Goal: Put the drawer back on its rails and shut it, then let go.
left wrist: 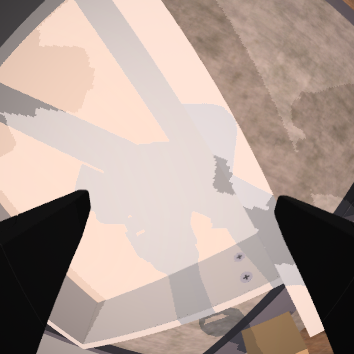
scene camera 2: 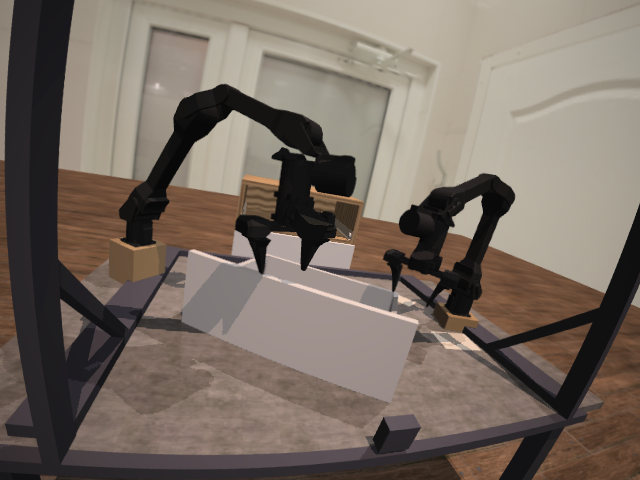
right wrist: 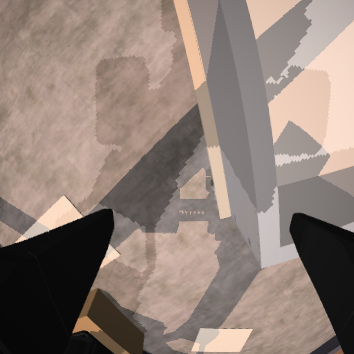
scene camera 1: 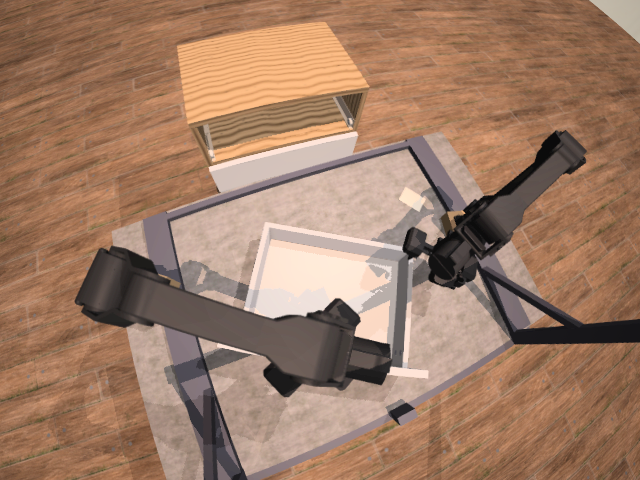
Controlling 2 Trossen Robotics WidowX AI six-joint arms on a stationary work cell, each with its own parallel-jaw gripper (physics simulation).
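Frame: origin at the left arm's base, x ahead, y left, z up, level; centimetres.
Seen in the pictures: left gripper, fingertip midpoint: (left wrist: 185, 202) (scene camera 2: 283, 271); right gripper, fingertip midpoint: (scene camera 2: 409, 299) (right wrist: 204, 220) (scene camera 1: 423, 265); left arm's base, link origin: (scene camera 2: 138, 241); right arm's base, link origin: (scene camera 2: 457, 311) (right wrist: 83, 349).
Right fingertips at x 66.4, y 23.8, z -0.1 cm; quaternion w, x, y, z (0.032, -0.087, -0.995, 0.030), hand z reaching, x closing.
Note:
Pixels of each thing's top centre, then the offset from my right fingertips to it.
- wooden cabinet, top centre: (scene camera 1: 266, 61) (scene camera 2: 299, 186) dx -52.4, dy +38.4, dz +18.1 cm
- small dark block, top centre: (scene camera 2: 401, 420) (scene camera 1: 407, 416) dx +3.3, dy -37.4, dz -4.3 cm
The white drawer (scene camera 1: 330, 260) (scene camera 2: 310, 325) (left wrist: 30, 160) (right wrist: 240, 100) rests on the grey work surface, apart from the cabinet, its tall front panel facing away from it. The wooden cabinet (scene camera 1: 268, 72) (scene camera 2: 250, 179) has an open upper bay with rails at both sides. My left gripper (scene camera 2: 282, 270) (left wrist: 185, 202) is open and empty, pointing down over the drawer near its front panel; its arm partly hides the drawer in scene camera 1. My right gripper (scene camera 2: 412, 298) (right wrist: 204, 220) is open and empty near the drawer's back right corner, one finger close to that corner.
A white lower front (scene camera 1: 284, 160) (scene camera 2: 330, 253) covers the cabinet's lower part. A dark metal frame (scene camera 1: 178, 320) (scene camera 2: 232, 461) borders the work surface, with uprights and braces at the near corners. A small dark block (scene camera 1: 402, 412) (scene camera 2: 397, 432) sits on its near edge.

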